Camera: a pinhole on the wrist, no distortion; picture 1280 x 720 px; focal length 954.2 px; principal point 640.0 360.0 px. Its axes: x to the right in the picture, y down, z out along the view. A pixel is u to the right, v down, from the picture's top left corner.
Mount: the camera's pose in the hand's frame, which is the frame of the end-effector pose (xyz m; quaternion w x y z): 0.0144 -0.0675 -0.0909 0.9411 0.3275 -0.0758 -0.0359
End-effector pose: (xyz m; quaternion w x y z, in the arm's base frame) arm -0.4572 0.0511 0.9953 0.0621 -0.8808 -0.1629 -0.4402
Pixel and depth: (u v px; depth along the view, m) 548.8 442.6 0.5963
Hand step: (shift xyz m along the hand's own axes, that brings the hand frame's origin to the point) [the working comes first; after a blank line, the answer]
In the camera's frame: -0.0570 0.0516 0.5963

-0.1400 -0.3847 0.3959
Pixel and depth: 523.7 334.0 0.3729
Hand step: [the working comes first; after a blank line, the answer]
In the camera's frame: -0.0454 -0.0102 0.3729

-0.0926 -0.2980 0.1860
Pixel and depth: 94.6 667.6 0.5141
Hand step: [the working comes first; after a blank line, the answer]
In the camera's frame: -0.2938 0.1657 0.5141

-0.3578 -0.2174 0.3751
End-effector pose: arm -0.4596 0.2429 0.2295 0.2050 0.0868 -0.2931 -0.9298
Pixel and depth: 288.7 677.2 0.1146
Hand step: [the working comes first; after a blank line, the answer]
In the camera's frame: -0.0422 0.0381 0.1146

-0.0456 -0.1027 0.0165
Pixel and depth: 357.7 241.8 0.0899
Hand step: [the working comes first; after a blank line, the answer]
In the camera's frame: -0.0266 -0.0111 0.0899

-0.0270 -0.1280 -0.0314
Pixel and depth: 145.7 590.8 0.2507
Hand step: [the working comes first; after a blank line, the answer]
In the camera's frame: -0.1299 0.0606 0.2507

-0.1542 -0.1580 0.1254
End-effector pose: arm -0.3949 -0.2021 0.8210 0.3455 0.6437 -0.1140 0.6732
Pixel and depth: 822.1 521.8 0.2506
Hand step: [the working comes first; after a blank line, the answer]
In the camera's frame: 0.0478 0.0425 0.2506

0.0207 -0.1930 0.1352
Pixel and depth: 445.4 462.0 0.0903
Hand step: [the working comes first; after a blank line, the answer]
In the camera's frame: -0.0184 0.0097 0.0903

-0.0186 -0.1130 -0.0172
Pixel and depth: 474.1 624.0 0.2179
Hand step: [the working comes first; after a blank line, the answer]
In the camera's frame: -0.0379 0.0603 0.2179

-0.0581 -0.1490 0.1107
